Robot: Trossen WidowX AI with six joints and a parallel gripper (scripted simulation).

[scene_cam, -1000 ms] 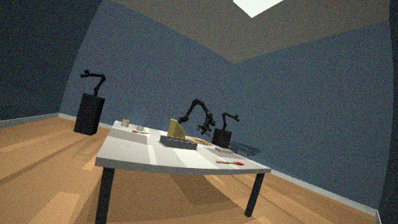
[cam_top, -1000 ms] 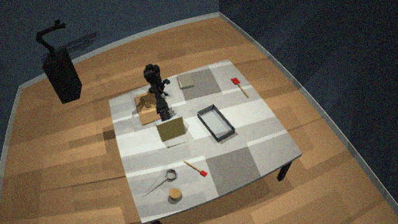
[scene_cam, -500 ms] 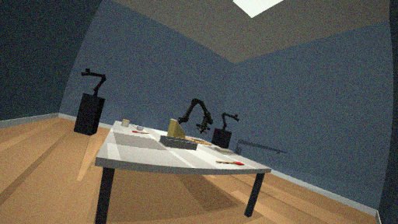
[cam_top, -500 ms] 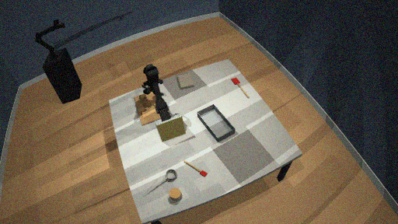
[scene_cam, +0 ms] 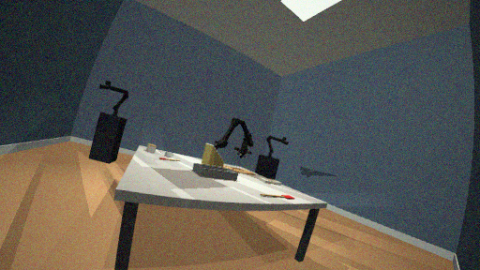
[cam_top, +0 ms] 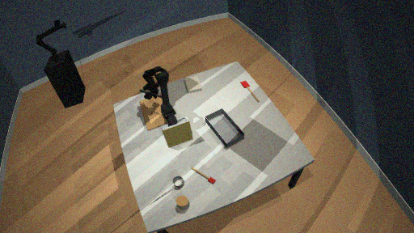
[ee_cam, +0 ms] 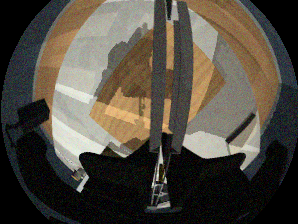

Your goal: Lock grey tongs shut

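The wooden board lies 13 cm below my gripper tip and 3 cm behind it. The rest, counted from my gripper tip: roasting tin (46 cm ahead, 36 cm to the right, 11 cm below); red spatula (79 cm ahead, 13 cm below); pale block (34 cm ahead, 21 cm to the left, 13 cm below).
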